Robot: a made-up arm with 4 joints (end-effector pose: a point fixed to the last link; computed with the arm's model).
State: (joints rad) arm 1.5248 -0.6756 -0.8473 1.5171
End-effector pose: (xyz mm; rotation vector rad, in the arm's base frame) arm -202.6 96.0 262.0 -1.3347 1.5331 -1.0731
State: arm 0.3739 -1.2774 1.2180 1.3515
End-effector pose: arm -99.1 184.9 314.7 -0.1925 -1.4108 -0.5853
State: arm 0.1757 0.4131 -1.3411 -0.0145
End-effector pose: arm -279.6 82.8 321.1 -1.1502 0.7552 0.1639
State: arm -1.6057 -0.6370 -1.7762 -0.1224
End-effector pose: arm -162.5 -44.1 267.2 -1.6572 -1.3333 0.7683
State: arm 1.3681 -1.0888 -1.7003 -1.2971
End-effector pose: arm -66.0 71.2 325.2 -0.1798 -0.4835 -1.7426
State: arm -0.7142 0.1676 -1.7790 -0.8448
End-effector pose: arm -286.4 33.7 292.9 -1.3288 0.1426 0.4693
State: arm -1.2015 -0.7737 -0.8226 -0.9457
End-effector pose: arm -300.8 36.4 252.9 0.0047 -0.4860 1.1671
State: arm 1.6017 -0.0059 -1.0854 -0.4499
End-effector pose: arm -90.2 106.0 362.3 0.3369 0.5954 -1.3216
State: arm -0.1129 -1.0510 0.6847 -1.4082
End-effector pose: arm -291.5 69.3 315.9 1.8832 -0.7229 1.2070
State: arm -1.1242 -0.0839 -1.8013 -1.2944
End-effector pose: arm -292.2 24.7 280.3 -0.9711 -0.1526 0.7599
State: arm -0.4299 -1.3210 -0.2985 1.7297
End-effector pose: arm -116.7 24.6 242.0 -1.6346 -1.0728 -0.8670
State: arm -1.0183 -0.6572 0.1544 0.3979
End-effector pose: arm -285.9 72.4 215.8 -0.3358 -0.7327 0.9603
